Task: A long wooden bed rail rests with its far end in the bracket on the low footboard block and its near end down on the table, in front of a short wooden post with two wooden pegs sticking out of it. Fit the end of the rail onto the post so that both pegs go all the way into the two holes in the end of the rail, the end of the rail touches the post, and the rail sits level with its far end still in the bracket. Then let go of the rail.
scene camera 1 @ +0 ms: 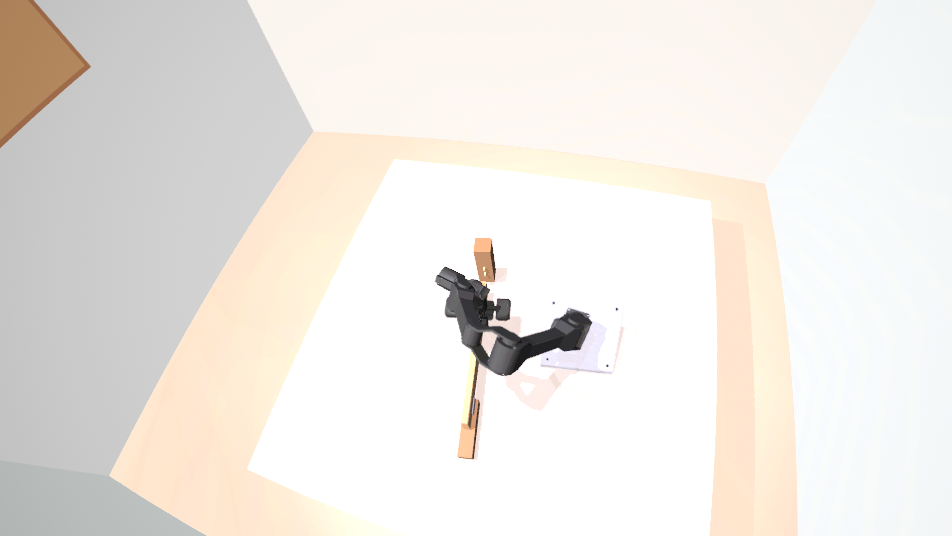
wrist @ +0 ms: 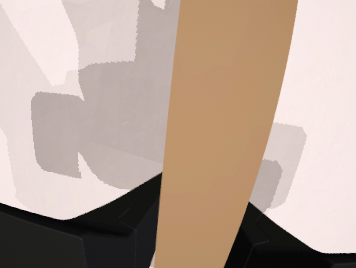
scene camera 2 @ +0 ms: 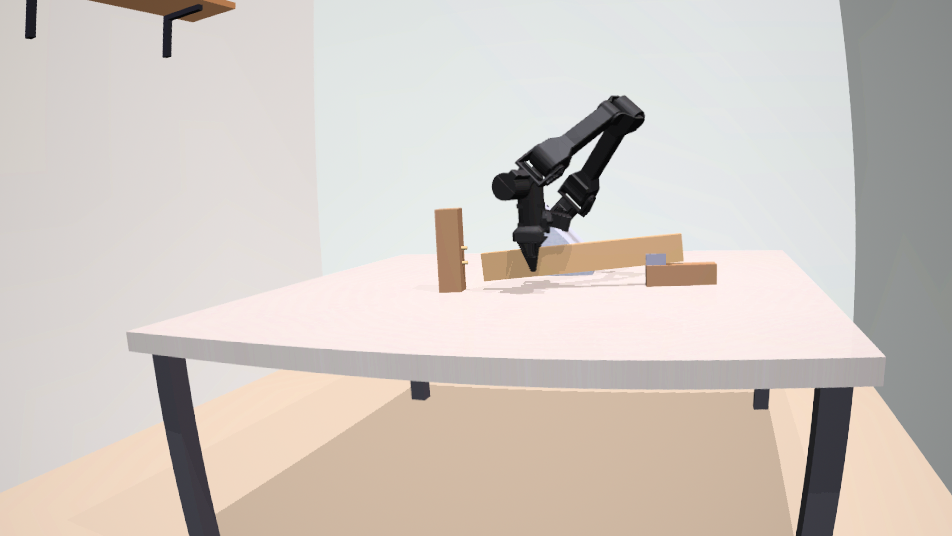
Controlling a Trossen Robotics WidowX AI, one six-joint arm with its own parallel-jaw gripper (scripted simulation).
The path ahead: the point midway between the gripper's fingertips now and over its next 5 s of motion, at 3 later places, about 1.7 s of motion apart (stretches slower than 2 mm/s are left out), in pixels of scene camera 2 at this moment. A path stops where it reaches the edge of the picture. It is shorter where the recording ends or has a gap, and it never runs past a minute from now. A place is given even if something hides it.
My gripper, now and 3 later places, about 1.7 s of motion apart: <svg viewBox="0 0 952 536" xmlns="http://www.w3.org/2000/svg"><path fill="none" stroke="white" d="M533 270L533 261L532 262L527 262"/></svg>
